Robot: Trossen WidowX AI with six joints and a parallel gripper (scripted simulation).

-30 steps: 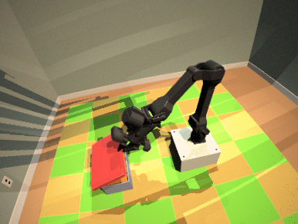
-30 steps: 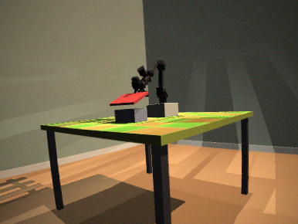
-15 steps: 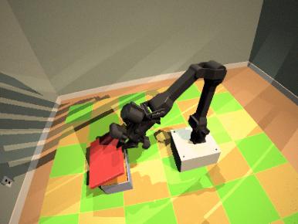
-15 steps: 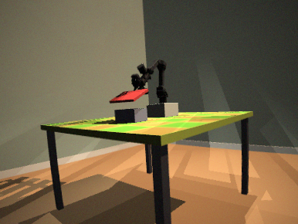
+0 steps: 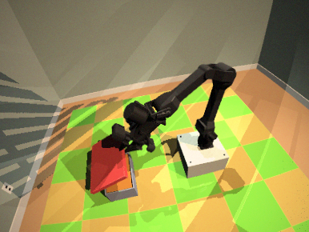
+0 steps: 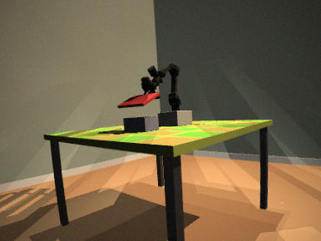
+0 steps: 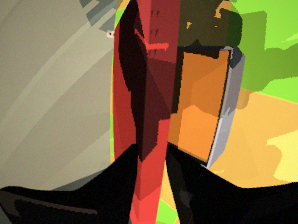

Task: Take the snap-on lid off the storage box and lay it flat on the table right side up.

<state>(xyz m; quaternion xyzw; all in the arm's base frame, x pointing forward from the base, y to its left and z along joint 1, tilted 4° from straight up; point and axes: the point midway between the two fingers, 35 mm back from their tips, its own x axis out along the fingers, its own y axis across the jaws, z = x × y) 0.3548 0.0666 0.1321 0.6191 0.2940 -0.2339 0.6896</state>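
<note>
Right now the red lid is 70 mm ahead of my gripper tip, 30 mm below it and 10 mm to the left of it. Also, from my gripper tip: grey storage box 190 mm below, 60 mm ahead, 10 mm to the left.
</note>
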